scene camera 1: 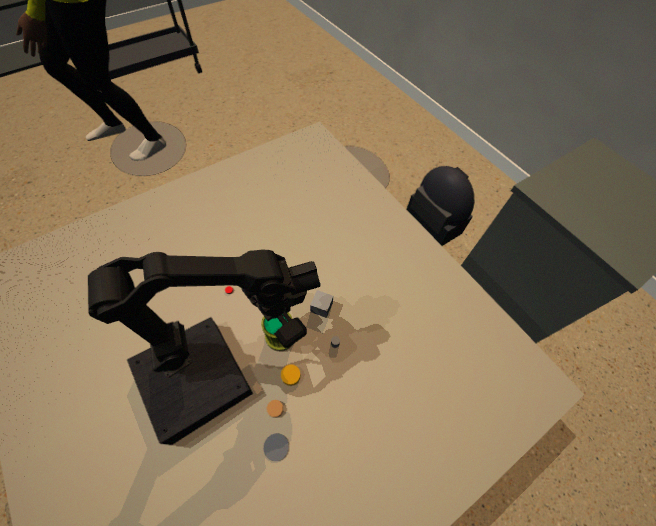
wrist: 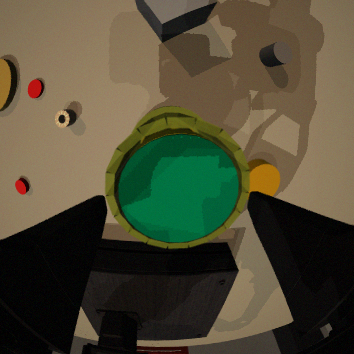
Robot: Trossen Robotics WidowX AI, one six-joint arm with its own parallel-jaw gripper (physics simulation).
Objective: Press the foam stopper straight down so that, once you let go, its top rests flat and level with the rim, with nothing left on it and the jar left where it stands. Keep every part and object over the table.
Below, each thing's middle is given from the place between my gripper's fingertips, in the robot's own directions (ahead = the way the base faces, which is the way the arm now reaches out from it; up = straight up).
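Scene:
The yellow disc [wrist: 264, 177] is 40 mm behind my hand, 110 mm to the right of it and 100 mm below it. As for the olive ribbed jar [wrist: 176, 180], I see that it is 60 mm below my hand.

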